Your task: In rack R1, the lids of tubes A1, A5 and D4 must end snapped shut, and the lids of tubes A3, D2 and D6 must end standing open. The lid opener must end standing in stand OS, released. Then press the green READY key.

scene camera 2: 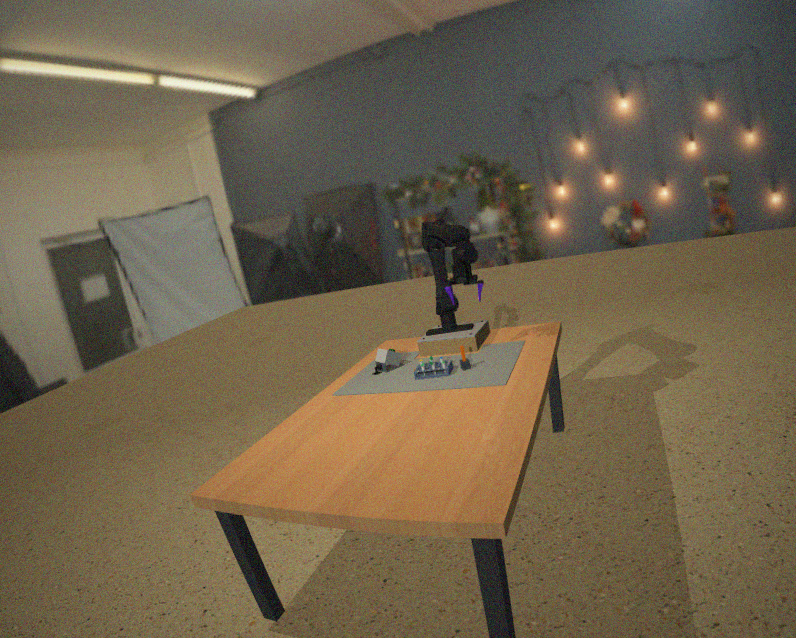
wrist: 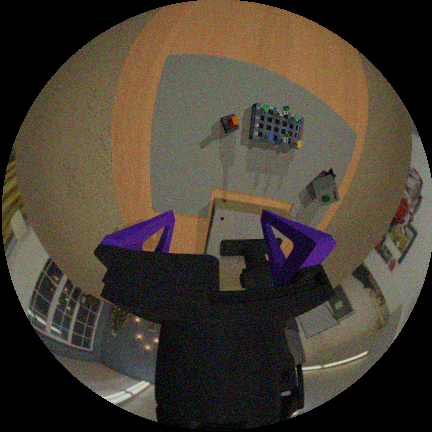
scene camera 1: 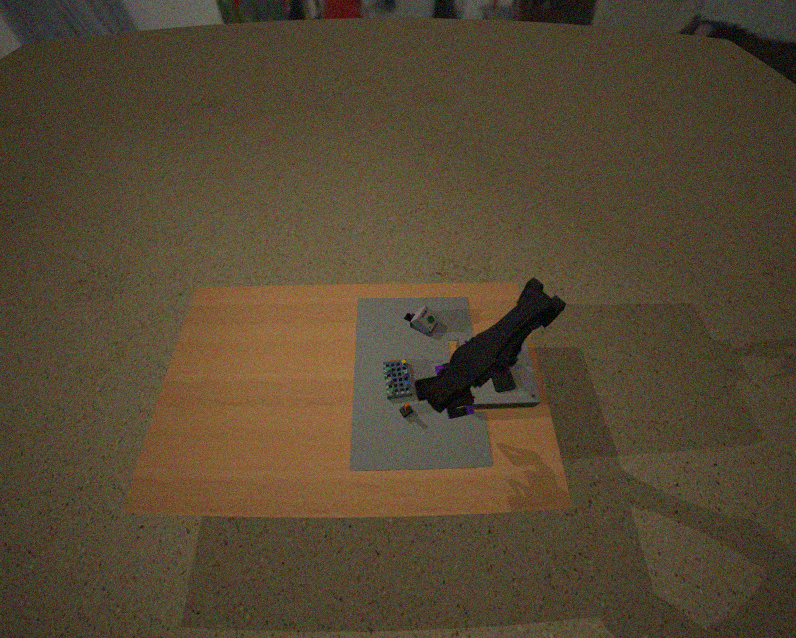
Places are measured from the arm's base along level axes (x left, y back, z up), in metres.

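Pixels of known places: gripper, between the fingertips: (scene camera 2: 467, 303) (wrist: 217, 214); arm's base, origin of its link: (scene camera 2: 450, 330) (wrist: 250, 246) (scene camera 1: 496, 363).
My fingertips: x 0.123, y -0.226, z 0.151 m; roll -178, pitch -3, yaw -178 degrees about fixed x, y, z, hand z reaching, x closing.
Note:
For each thing: its top centre in the pictures, then the offset to it from my fingertips. "spot": a spot on its surface instead. Level surfaces: height alone.
- rack R1, centre of its top: (wrist: 289, 125) (scene camera 1: 396, 372) (scene camera 2: 430, 357) dy -0.121, dx -0.152, dz -0.148 m
- orange lid opener, centre of its top: (wrist: 234, 119) (scene camera 1: 406, 404) (scene camera 2: 461, 346) dy -0.109, dx -0.032, dz -0.127 m
- grey mat, height of its surface: dz -0.212 m
- wooden table, height of its surface: dz -0.215 m
- grey key box, a spot on its surface: (wrist: 323, 187) (scene camera 1: 423, 326) spot: dy +0.010, dx -0.316, dz -0.154 m
The rack R1 (scene camera 1: 398, 380) (scene camera 2: 433, 368) (wrist: 276, 127) is a blue-grey grid holding several small tubes with green, white, blue and yellow lids. The lids are too small to tell which stand open or shut. The orange lid opener (scene camera 1: 406, 405) (scene camera 2: 463, 353) (wrist: 234, 120) stands upright in its small dark stand OS (scene camera 1: 406, 412) (scene camera 2: 465, 364) (wrist: 228, 125) beside the rack. The green READY key (scene camera 1: 431, 319) (wrist: 326, 198) is on a grey box on the rack's other side. My gripper (scene camera 2: 465, 292) (wrist: 217, 214) is open and empty, high above the table near the arm's base, apart from the rack and opener.
The grey mat (scene camera 1: 378, 445) (scene camera 2: 491, 373) (wrist: 185, 100) lies on the wooden table (scene camera 1: 259, 398) (scene camera 2: 372, 458). The grey base block (scene camera 1: 524, 400) (scene camera 2: 453, 341) (wrist: 230, 220) carries the arm at the mat's edge. The grey key box (scene camera 1: 421, 321) (scene camera 2: 385, 357) (wrist: 323, 187) has a small black part at one side.

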